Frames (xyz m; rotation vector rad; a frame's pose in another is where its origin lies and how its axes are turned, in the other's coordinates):
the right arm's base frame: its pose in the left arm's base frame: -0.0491 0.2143 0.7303 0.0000 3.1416 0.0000
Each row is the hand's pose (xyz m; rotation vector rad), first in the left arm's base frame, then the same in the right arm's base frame.
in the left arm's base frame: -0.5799 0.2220 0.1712 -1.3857 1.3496 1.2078
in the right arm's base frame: 0.5308 0.0077 0.5591 -1.1451 -0.9931 -1.3138
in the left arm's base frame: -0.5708 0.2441 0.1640 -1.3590 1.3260 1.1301
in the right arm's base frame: 0.5217 0.0298 0.5663 -1.0879 -1.0698 -1.3083
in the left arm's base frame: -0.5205 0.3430 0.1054 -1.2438 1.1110 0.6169
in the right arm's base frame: 0.4714 0.1287 0.6249 -0.6557 -1.5338 -1.3221
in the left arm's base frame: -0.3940 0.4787 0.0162 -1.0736 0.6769 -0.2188
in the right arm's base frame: 0.3449 0.2644 0.7141 0.2687 -2.1066 -1.3183
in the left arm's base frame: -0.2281 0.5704 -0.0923 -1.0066 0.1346 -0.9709
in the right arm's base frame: 0.1790 0.3561 0.8226 1.3500 -2.3076 -1.3996
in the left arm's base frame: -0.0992 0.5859 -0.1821 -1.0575 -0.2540 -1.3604
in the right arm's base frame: 0.0501 0.3716 0.9124 -1.7543 1.8915 1.3637
